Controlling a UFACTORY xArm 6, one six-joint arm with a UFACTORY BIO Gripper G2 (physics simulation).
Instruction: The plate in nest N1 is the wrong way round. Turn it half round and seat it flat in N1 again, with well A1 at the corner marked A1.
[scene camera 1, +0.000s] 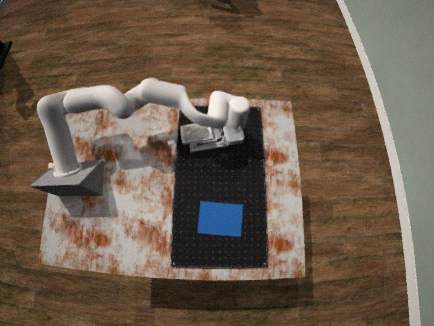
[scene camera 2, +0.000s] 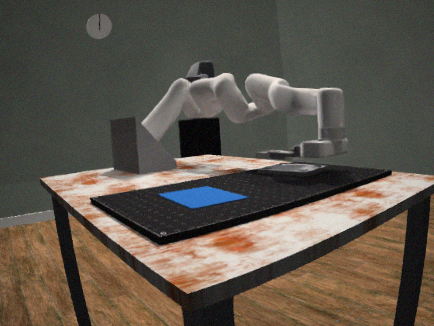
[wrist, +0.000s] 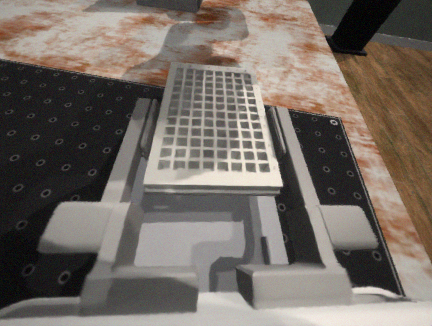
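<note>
The pale well plate (scene camera 1: 195, 134) (scene camera 2: 272, 153) (wrist: 215, 178) is held level above the grey nest (scene camera 2: 295, 170) (wrist: 187, 240), with a gap between them in the scene camera 2 view. My gripper (scene camera 1: 204, 135) (scene camera 2: 284, 153) (wrist: 213, 112) is shut on the plate, one finger along each long side. In the wrist view the plate's wells face up and its near short edge lies over the nest. The plate hides the far part of the nest. No A1 lettering can be read on the plate or the nest.
A black perforated board (scene camera 1: 187, 250) (scene camera 2: 135, 222) (wrist: 45, 125) lies on the rust-stained white table (scene camera 1: 110, 250) (scene camera 2: 250, 265) (wrist: 280, 45). A flat blue rectangle (scene camera 1: 220, 219) (scene camera 2: 202, 196) lies on the board. The arm's grey wedge base (scene camera 1: 70, 180) (scene camera 2: 142, 150) stands across the table.
</note>
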